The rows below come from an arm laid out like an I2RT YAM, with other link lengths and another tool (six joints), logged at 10 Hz.
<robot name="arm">
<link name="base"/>
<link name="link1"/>
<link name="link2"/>
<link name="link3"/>
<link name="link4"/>
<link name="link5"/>
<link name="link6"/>
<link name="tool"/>
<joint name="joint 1" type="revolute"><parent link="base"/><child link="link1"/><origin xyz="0 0 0.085"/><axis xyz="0 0 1"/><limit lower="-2.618" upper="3.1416"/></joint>
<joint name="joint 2" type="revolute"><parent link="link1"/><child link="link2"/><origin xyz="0.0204 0.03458 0.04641"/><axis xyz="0 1 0"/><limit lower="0" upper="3.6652"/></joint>
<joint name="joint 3" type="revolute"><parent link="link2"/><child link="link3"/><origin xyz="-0.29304 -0.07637 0"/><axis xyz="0 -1 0"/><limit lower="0" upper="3.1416"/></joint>
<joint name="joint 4" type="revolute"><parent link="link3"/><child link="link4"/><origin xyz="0.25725 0.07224 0.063"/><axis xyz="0 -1 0"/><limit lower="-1.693" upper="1.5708"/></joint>
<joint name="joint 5" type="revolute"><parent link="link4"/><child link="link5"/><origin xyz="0.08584 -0.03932 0.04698"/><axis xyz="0 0 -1"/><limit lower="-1.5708" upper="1.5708"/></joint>
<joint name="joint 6" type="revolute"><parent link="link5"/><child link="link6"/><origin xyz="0.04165 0 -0.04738"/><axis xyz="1 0 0"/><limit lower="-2.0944" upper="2.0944"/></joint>
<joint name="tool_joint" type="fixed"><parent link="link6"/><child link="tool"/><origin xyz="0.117 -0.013 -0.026" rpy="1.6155 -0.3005 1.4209"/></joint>
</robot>
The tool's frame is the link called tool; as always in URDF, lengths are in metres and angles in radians.
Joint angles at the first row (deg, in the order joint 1, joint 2, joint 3, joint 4, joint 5, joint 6):
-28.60 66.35 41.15 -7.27 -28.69 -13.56
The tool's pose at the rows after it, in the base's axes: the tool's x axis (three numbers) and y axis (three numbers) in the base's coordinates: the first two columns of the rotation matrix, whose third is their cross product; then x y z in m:
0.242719 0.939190 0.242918 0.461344 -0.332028 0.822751 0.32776 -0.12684 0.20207
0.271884 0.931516 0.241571 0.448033 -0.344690 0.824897 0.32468 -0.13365 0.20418
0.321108 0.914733 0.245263 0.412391 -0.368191 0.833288 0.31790 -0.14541 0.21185
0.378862 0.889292 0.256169 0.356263 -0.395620 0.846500 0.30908 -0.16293 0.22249
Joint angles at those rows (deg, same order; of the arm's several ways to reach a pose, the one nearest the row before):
-29.23 66.32 41.12 -7.29 -28.08 -13.21
-30.15 65.87 41.12 -7.29 -27.29 -12.69
-32.03 64.44 41.12 -7.20 -26.28 -11.42
-35.16 63.02 41.12 -6.31 -25.85 -9.85

